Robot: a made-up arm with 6 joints.
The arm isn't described. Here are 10 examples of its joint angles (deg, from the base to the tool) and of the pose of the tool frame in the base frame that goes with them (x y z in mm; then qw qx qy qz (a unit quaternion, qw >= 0)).
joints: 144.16 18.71 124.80 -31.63 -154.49 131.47
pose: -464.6 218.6 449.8 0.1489 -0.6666 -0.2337 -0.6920
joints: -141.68 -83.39 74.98 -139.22 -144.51 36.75
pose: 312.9 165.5 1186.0 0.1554 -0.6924 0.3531 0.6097
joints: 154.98 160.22 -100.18 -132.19 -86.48 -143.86
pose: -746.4 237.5 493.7 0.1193 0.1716 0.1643 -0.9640
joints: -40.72 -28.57 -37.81 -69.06 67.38 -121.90
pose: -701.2 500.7 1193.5 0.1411 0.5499 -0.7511 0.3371
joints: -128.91 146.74 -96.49 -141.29 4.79 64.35
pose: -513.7 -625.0 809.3 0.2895 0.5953 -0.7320 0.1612
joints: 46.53 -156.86 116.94 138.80 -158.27 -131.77
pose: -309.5 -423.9 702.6 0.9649 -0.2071 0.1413 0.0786
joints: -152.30 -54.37 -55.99 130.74 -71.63 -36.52
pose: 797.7 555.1 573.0 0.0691 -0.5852 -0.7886 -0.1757
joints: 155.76 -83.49 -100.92 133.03 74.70 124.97
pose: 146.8 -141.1 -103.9 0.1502 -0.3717 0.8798 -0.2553
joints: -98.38 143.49 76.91 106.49 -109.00 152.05
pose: -134.7 258.8 -207.6 0.2518 0.2442 0.1779 0.9194
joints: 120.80 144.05 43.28 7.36 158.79 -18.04
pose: -72.7 63.6 -278.1 0.6572 0.2508 -0.6763 -0.2187
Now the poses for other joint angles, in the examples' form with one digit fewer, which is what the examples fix.
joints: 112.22 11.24 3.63 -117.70 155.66 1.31
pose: -58 149 1457 0.629 -0.719 0.233 0.183
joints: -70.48 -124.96 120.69 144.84 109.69 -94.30
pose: -141 409 1021 0.179 0.618 0.739 -0.199
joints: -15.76 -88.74 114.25 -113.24 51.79 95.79
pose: -93 -68 1245 0.278 -0.454 -0.151 -0.833
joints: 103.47 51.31 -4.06 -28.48 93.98 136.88
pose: -182 744 1163 0.909 -0.132 0.312 0.244
